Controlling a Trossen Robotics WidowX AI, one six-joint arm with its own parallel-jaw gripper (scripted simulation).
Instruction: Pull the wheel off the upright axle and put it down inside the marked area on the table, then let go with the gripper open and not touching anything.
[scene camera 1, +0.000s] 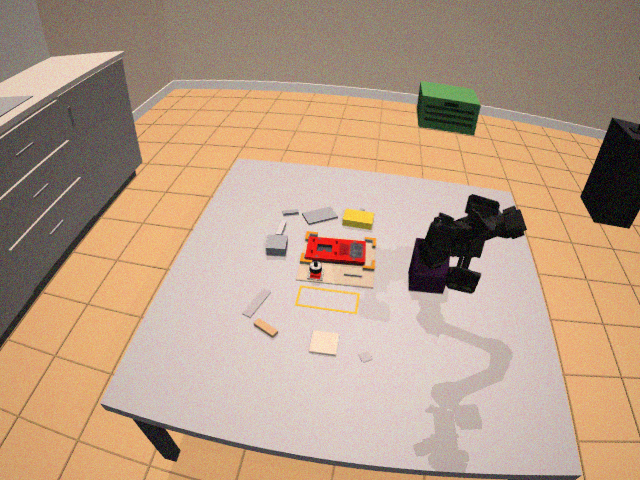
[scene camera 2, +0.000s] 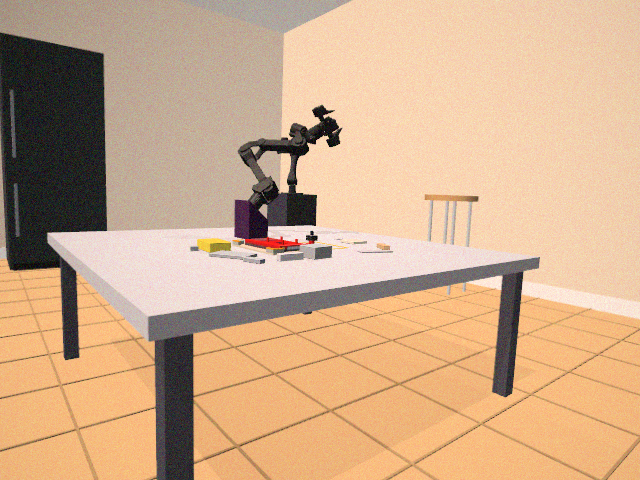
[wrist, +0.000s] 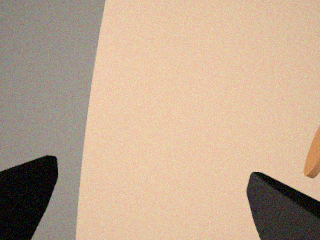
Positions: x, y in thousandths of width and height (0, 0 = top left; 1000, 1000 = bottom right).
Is my gripper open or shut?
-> Open.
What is my gripper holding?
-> Nothing.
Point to my gripper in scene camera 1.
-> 759, 528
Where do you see my gripper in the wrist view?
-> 483, 731
